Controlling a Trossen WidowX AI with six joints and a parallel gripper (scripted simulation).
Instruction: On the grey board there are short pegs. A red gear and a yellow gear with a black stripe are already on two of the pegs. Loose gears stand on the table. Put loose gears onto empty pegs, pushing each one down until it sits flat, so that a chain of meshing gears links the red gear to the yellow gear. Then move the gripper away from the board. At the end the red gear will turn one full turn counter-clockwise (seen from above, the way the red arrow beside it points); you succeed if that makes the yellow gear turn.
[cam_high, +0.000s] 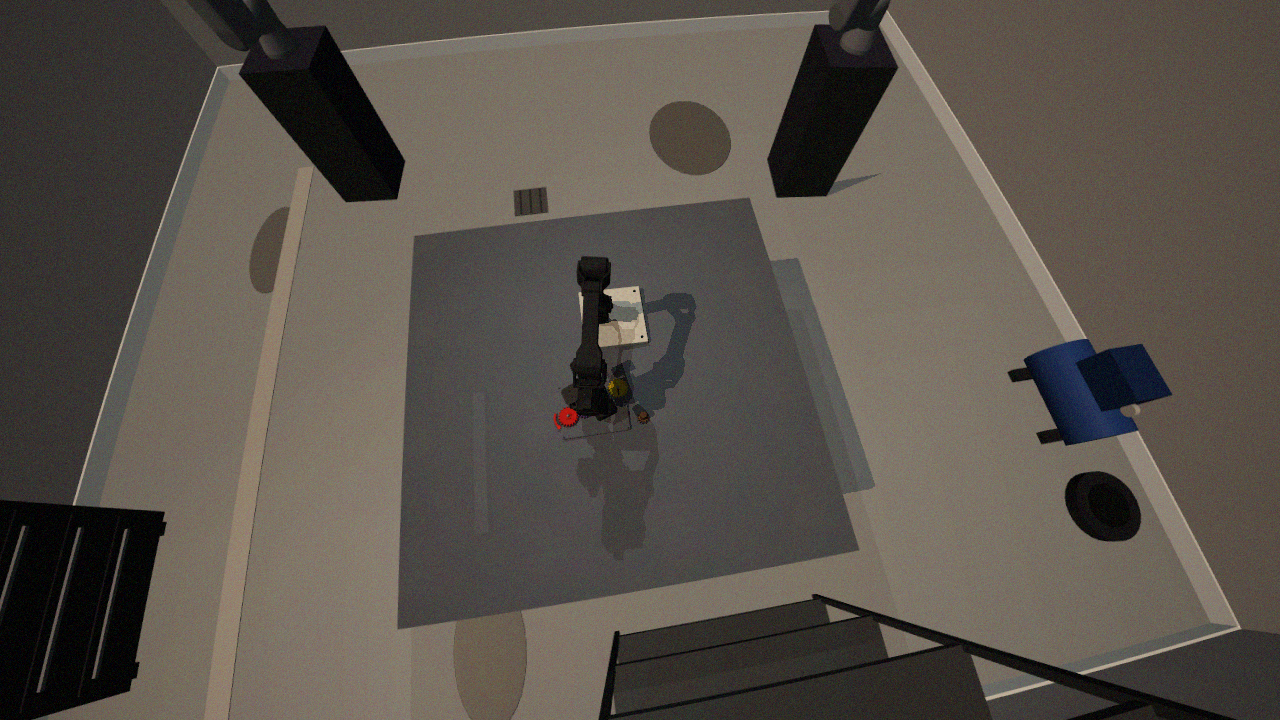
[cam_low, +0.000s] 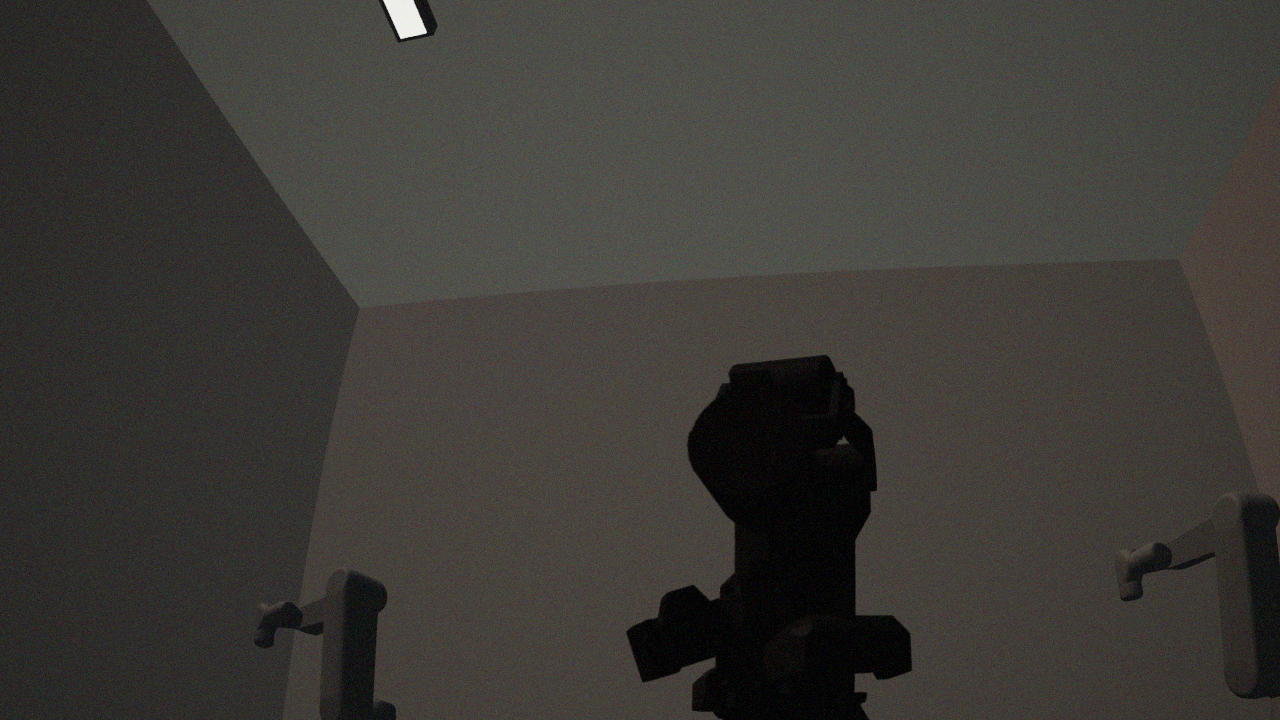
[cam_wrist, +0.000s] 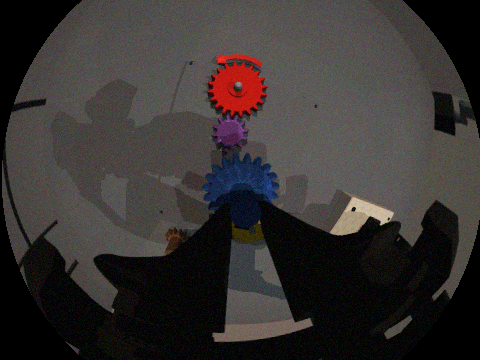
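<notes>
My gripper tip is now 30 mm short of the purple gear, 40 mm to the left of it and 60 mm above it. Round my gripper tip: blue gear 10 mm below; then yellow gear 50 mm behind, 70 mm to the left, 70 mm below; then red gear 40 mm ahead, 90 mm to the right, 70 mm below.
</notes>
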